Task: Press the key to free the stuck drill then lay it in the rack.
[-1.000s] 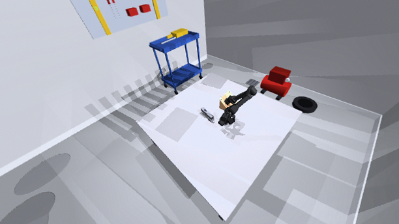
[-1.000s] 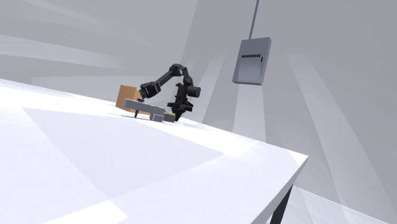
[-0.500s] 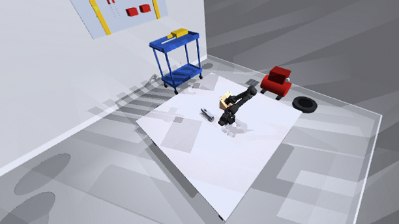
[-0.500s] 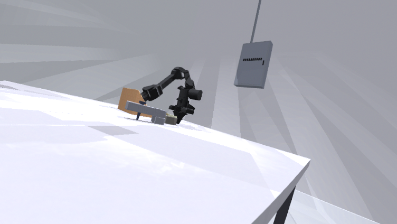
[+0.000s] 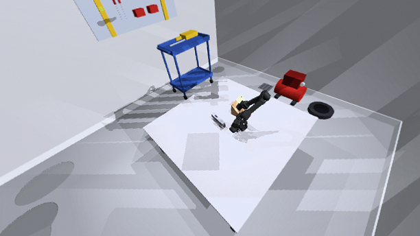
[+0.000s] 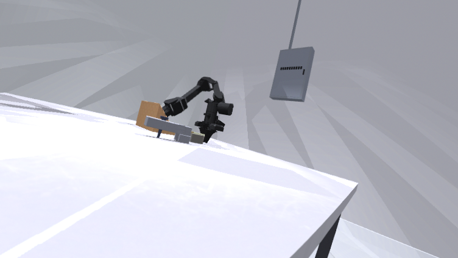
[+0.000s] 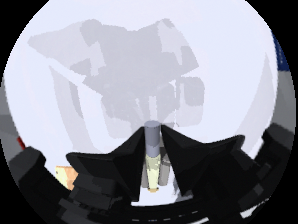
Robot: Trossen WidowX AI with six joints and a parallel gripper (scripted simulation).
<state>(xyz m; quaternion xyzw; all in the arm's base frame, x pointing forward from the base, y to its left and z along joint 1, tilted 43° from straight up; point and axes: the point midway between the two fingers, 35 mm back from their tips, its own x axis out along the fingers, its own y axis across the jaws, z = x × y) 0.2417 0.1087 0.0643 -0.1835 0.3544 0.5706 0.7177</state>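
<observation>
Now: the drill 2 cm behind my gripper tip, 4 cm to the right of it and 4 cm above it. From my gripper tip the other things lie so: dark block 2 cm behind, 5 cm to the right, 1 cm above.
</observation>
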